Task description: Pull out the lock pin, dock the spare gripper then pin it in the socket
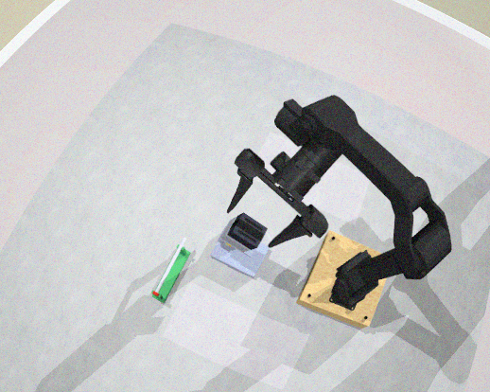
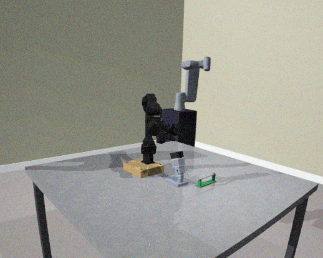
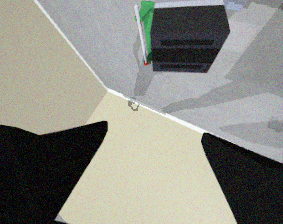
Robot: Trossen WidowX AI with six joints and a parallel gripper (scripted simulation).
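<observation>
My gripper tip is 140 mm short of the narrow green cradle, 100 mm to the right of it and 220 mm above it. Also, from my gripper tip: spare gripper: 20 mm ahead, 30 mm to the right, 120 mm below; mount: 30 mm ahead, 20 mm to the right, 190 mm below.
</observation>
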